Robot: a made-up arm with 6 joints. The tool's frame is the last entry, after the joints. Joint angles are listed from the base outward.
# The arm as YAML. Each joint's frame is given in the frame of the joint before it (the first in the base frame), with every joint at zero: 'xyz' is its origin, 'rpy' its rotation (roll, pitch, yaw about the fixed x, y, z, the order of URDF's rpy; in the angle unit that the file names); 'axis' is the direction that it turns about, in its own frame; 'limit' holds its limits. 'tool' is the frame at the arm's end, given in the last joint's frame.
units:
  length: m
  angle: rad
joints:
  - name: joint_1
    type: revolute
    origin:
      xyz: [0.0, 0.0, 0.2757]
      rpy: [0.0, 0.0, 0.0]
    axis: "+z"
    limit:
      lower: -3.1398
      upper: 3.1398
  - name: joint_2
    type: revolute
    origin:
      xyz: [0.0, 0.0, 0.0]
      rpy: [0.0, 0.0, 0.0]
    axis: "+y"
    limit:
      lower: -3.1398
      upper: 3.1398
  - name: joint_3
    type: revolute
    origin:
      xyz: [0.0, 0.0, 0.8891]
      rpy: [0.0, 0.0, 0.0]
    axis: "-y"
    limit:
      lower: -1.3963
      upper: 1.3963
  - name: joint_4
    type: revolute
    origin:
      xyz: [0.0, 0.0, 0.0]
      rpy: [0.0, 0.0, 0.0]
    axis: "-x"
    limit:
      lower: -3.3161
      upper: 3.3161
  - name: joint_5
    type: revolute
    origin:
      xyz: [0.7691, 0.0, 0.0]
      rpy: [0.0, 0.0, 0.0]
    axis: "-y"
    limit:
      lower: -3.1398
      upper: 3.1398
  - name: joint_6
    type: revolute
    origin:
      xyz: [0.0, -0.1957, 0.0]
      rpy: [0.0, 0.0, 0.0]
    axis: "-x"
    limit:
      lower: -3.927
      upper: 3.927
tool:
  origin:
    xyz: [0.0, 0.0, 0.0]
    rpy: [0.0, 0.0, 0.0]
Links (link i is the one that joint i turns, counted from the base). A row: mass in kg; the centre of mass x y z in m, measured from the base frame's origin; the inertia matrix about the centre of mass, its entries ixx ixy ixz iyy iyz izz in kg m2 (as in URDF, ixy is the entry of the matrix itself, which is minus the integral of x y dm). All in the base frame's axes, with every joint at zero. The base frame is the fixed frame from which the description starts. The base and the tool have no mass.
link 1: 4.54; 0.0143 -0.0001 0.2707; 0.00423 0 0 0.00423 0 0.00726
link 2: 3.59; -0.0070 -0.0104 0.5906; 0.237 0 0 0.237 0 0.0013
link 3: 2.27; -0.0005 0.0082 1.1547; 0.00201 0 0 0.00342 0 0.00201
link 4: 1.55; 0.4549 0.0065 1.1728; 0.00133 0 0 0.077 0 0.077
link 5: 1.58; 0.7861 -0.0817 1.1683; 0.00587 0 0 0.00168 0 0.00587
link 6: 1.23; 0.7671 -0.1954 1.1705; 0.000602 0 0 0.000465 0 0.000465
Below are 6 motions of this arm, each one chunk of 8 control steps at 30 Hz.
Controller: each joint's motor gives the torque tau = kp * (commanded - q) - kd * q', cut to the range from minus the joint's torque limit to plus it. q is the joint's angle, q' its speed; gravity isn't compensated. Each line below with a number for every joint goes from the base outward.
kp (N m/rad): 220 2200 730 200 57 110
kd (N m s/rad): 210 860 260 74 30 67
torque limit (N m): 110 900 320 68 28 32
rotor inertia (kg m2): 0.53 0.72 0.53 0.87 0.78 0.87
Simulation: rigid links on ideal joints. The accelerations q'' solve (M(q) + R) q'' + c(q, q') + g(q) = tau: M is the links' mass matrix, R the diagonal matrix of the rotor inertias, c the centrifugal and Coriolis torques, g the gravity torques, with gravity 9.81 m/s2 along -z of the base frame. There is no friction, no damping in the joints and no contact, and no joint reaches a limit. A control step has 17 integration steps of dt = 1/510 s. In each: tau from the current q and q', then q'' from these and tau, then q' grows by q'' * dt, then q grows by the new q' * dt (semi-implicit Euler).
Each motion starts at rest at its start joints. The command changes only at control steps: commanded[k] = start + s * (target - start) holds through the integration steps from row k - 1 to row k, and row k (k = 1, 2, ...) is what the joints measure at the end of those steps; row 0 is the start. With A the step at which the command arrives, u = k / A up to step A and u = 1 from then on. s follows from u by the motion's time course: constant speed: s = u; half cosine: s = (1 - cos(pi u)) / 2; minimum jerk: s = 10 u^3 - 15 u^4 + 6 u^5; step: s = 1 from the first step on.
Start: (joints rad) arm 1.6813 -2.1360 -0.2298 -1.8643 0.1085 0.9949
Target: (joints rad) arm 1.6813 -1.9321 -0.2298 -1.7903 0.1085 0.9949
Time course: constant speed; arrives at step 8
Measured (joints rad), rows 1 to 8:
1: 1.6813 -2.1362 -0.2293 -1.8638 0.1085 0.9949
2: 1.6813 -2.1348 -0.2283 -1.8626 0.1086 0.9949
3: 1.6812 -2.1313 -0.2274 -1.8607 0.1087 0.9949
4: 1.6812 -2.1260 -0.2266 -1.8581 0.1088 0.9949
5: 1.6812 -2.1191 -0.2260 -1.8550 0.1089 0.9949
6: 1.6812 -2.1106 -0.2254 -1.8513 0.1090 0.9949
7: 1.6812 -2.1007 -0.2249 -1.8471 0.1090 0.9949
8: 1.6812 -2.0895 -0.2245 -1.8424 0.1091 0.9949

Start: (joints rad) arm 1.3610 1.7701 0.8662 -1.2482 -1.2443 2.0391
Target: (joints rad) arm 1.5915 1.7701 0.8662 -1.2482 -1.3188 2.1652
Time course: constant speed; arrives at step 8
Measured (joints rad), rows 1 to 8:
1: 1.3613 1.7721 0.8658 -1.2482 -1.2445 2.0397
2: 1.3624 1.7749 0.8642 -1.2483 -1.2451 2.0411
3: 1.3642 1.7776 0.8625 -1.2484 -1.2462 2.0432
4: 1.3669 1.7801 0.8610 -1.2485 -1.2479 2.0461
5: 1.3706 1.7824 0.8596 -1.2486 -1.2500 2.0497
6: 1.3751 1.7846 0.8583 -1.2488 -1.2526 2.0540
7: 1.3805 1.7865 0.8572 -1.2488 -1.2556 2.0589
8: 1.3868 1.7882 0.8562 -1.2489 -1.2590 2.0644

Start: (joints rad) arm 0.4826 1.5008 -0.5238 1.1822 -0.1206 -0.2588
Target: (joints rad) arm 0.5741 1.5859 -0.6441 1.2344 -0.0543 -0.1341
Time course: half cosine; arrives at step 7
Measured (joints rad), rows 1 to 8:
1: 0.4827 1.5030 -0.5230 1.1825 -0.1205 -0.2586
2: 0.4831 1.5061 -0.5235 1.1834 -0.1201 -0.2576
3: 0.4839 1.5103 -0.5259 1.1851 -0.1190 -0.2555
4: 0.4854 1.5158 -0.5304 1.1876 -0.1172 -0.2521
5: 0.4875 1.5222 -0.5368 1.1908 -0.1147 -0.2474
6: 0.4901 1.5291 -0.5443 1.1945 -0.1115 -0.2419
7: 0.4929 1.5360 -0.5519 1.1982 -0.1081 -0.2362
8: 0.4958 1.5423 -0.5590 1.2016 -0.1048 -0.2307

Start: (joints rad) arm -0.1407 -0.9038 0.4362 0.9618 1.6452 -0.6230
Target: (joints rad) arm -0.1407 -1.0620 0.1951 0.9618 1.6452 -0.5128
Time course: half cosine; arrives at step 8
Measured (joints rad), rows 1 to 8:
1: -0.1407 -0.9057 0.4345 0.9616 1.6453 -0.6228
2: -0.1407 -0.9091 0.4310 0.9614 1.6455 -0.6221
3: -0.1407 -0.9144 0.4244 0.9613 1.6457 -0.6206
4: -0.1407 -0.9216 0.4142 0.9612 1.6459 -0.6181
5: -0.1407 -0.9308 0.4009 0.9611 1.6461 -0.6146
6: -0.1407 -0.9414 0.3852 0.9610 1.6463 -0.6103
7: -0.1407 -0.9527 0.3685 0.9609 1.6465 -0.6054
8: -0.1407 -0.9637 0.3525 0.9608 1.6467 -0.6004

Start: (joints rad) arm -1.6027 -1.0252 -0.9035 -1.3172 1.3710 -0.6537
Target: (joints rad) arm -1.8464 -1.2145 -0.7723 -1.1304 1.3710 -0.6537
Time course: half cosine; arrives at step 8
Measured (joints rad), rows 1 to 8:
1: -1.6029 -1.0268 -0.9058 -1.3171 1.3710 -0.6537
2: -1.6039 -1.0300 -0.9077 -1.3158 1.3710 -0.6537
3: -1.6060 -1.0353 -0.9076 -1.3123 1.3711 -0.6538
4: -1.6096 -1.0432 -0.9054 -1.3061 1.3711 -0.6538
5: -1.6147 -1.0535 -0.9010 -1.2973 1.3711 -0.6538
6: -1.6210 -1.0654 -0.8950 -1.2864 1.3711 -0.6538
7: -1.6282 -1.0782 -0.8880 -1.2744 1.3712 -0.6539
8: -1.6356 -1.0906 -0.8811 -1.2625 1.3712 -0.6539

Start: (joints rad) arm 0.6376 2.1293 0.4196 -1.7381 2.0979 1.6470
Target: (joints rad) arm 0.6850 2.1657 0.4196 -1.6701 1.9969 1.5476
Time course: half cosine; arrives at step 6
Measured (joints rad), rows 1 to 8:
1: 0.6377 2.1310 0.4209 -1.7378 2.0976 1.6468
2: 0.6380 2.1333 0.4219 -1.7367 2.0966 1.6458
3: 0.6386 2.1362 0.4228 -1.7343 2.0943 1.6436
4: 0.6397 2.1396 0.4236 -1.7306 2.0907 1.6402
5: 0.6410 2.1433 0.4243 -1.7260 2.0858 1.6359
6: 0.6425 2.1471 0.4249 -1.7212 2.0804 1.6313
7: 0.6440 2.1505 0.4253 -1.7167 2.0750 1.6268
8: 0.6454 2.1537 0.4257 -1.7125 2.0698 1.6225

